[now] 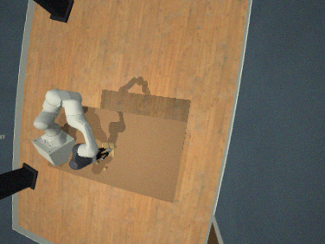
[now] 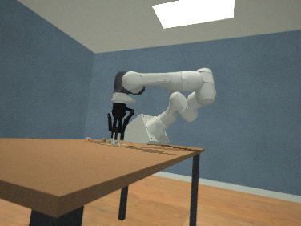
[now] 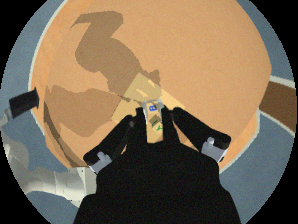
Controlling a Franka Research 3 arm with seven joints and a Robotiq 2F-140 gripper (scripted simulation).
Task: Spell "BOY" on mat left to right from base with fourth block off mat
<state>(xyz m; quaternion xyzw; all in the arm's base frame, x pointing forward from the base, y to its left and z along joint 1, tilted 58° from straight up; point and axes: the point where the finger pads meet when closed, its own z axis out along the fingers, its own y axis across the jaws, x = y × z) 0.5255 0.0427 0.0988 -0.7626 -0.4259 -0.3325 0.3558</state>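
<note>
Right now my hand is 4 cm above the mat, 2 cm past it and 1 cm to the left of it.
</note>
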